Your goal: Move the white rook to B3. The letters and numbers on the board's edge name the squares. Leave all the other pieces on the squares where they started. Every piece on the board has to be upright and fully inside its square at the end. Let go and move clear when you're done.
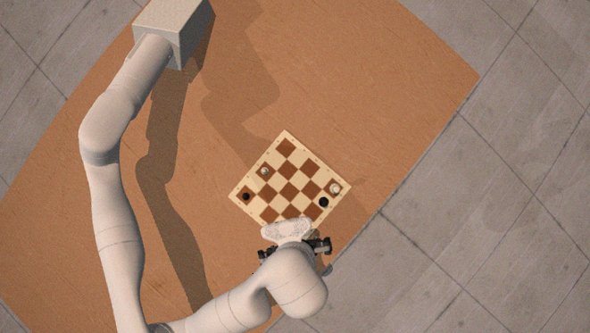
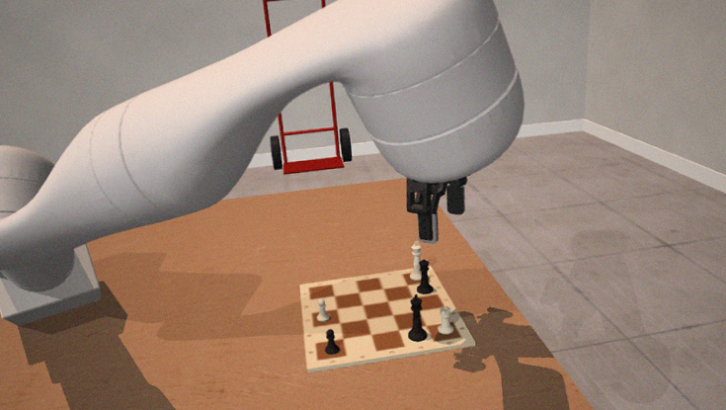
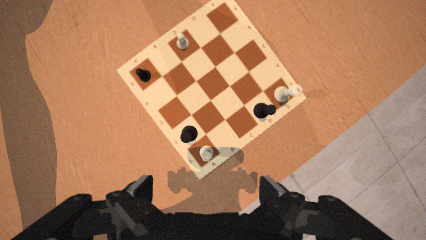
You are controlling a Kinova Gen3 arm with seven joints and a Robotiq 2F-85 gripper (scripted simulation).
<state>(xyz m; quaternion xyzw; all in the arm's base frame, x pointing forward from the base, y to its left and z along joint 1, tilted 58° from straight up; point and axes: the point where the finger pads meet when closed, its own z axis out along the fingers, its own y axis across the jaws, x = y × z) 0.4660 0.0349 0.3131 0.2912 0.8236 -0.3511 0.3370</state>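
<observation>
Right now the white rook is 14 cm below my hand. Also, from my hand: tall white piece 15 cm to the left, 13 cm below, 3 cm ahead; then small chessboard 16 cm below, 9 cm to the left, 6 cm behind; then tall black piece 13 cm below, 4 cm behind.
</observation>
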